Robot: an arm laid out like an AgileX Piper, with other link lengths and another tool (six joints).
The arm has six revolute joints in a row. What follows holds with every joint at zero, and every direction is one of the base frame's. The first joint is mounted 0.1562 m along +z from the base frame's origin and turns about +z. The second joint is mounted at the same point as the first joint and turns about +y. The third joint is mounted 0.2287 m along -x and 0.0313 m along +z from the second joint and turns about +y. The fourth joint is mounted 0.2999 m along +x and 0.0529 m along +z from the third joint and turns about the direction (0.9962, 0, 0.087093). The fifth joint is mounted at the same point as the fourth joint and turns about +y. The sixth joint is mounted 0.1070 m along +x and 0.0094 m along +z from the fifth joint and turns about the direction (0.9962, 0, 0.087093). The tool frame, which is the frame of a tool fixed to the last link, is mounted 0.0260 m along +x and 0.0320 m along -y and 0.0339 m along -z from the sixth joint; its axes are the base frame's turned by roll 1.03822, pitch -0.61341 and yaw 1.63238 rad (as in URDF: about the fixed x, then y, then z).
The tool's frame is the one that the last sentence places.
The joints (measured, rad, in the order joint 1, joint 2, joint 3, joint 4, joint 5, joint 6), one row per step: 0.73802 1.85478 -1.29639 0.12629 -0.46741 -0.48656; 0.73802 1.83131 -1.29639 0.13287 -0.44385 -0.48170; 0.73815 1.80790 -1.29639 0.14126 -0.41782 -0.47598; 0.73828 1.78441 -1.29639 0.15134 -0.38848 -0.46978; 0.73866 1.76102 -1.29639 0.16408 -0.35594 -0.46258; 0.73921 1.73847 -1.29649 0.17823 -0.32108 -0.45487; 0.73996 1.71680 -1.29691 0.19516 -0.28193 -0.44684; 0.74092 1.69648 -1.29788 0.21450 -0.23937 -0.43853; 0.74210 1.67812 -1.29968 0.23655 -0.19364 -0.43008; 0.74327 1.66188 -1.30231 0.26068 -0.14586 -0.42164; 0.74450 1.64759 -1.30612 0.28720 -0.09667 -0.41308; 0.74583 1.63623 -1.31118 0.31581 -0.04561 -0.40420; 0.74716 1.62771 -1.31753 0.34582 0.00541 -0.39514; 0.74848 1.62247 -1.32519 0.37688 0.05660 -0.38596; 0.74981 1.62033 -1.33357 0.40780 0.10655 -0.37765; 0.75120 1.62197 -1.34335 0.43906 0.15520 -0.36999; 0.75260 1.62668 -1.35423 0.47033 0.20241 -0.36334
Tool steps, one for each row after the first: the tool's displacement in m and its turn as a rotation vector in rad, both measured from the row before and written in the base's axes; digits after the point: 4 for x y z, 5 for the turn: -0.0019 -0.0014 0.0083 0.00921 0.00786 -0.00022; -0.0022 -0.0015 0.0077 0.00958 0.01149 -0.00024; -0.0025 -0.0016 0.0072 0.00919 0.01537 -0.00008; -0.0028 -0.0016 0.0065 0.00985 0.02024 0.00012; -0.0031 -0.0015 0.0057 0.00944 0.02384 0.00078; -0.0035 -0.0014 0.0047 0.00876 0.02956 0.00151; -0.0038 -0.0012 0.0037 0.00822 0.03453 0.00250; -0.0041 -0.0008 0.0026 0.00775 0.03965 0.00364; -0.0043 -0.0005 0.0016 0.00733 0.04350 0.00477; -0.0046 -0.0001 0.0010 0.00799 0.04674 0.00593; -0.0048 0.0004 0.0000 0.00772 0.05087 0.00750; -0.0049 0.0009 -0.0006 0.00809 0.05289 0.00871; -0.0050 0.0015 -0.0014 0.00775 0.05505 0.01009; -0.0050 0.0019 -0.0021 0.00641 0.05498 0.01144; -0.0048 0.0025 -0.0027 0.00560 0.05531 0.01256; -0.0047 0.0029 -0.0032 0.00470 0.05474 0.01365
